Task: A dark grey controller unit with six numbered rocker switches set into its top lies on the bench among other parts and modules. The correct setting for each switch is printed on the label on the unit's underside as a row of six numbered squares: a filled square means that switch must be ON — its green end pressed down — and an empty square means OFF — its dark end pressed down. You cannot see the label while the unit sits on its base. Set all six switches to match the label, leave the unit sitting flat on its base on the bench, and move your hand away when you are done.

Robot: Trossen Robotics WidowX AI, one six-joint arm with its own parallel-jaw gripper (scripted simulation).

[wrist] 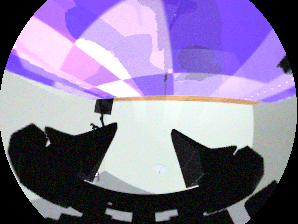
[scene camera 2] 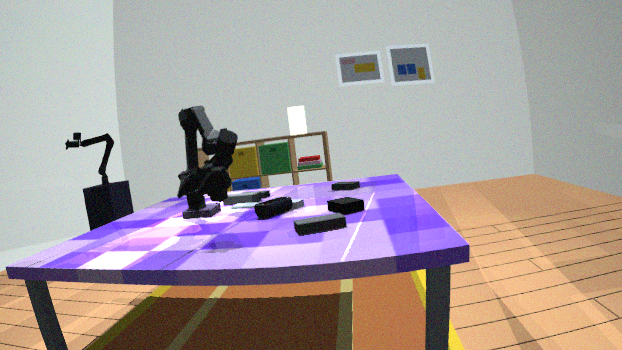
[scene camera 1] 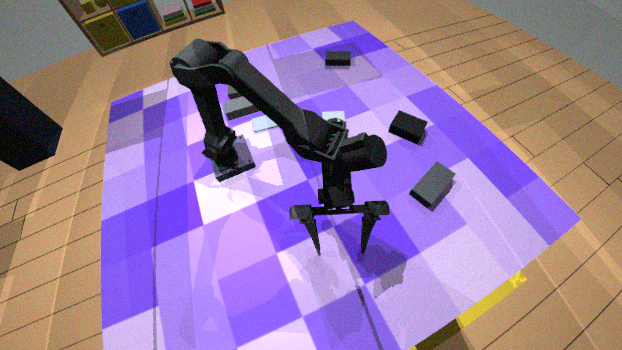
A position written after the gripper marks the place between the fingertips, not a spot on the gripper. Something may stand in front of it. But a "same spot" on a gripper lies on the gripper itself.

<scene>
gripper: wrist; scene camera 2 187,196; scene camera 1
same spot on gripper: (wrist: pixel 200 165) = (scene camera 1: pixel 362 220)
</scene>
